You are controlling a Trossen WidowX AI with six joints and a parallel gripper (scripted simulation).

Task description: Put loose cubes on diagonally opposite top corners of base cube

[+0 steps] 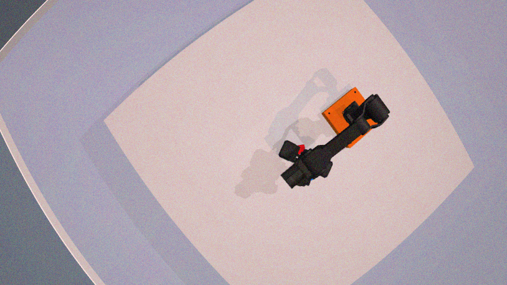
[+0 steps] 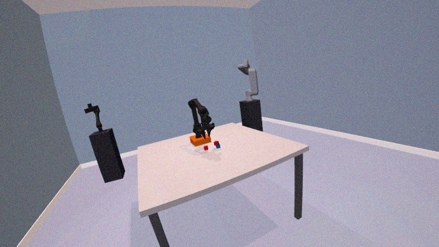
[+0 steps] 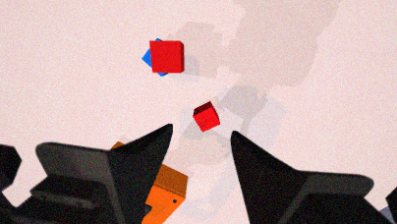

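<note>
My gripper tip is now 2 cm short of the blue cube, 8 cm to the right of it and 10 cm above it.
</note>
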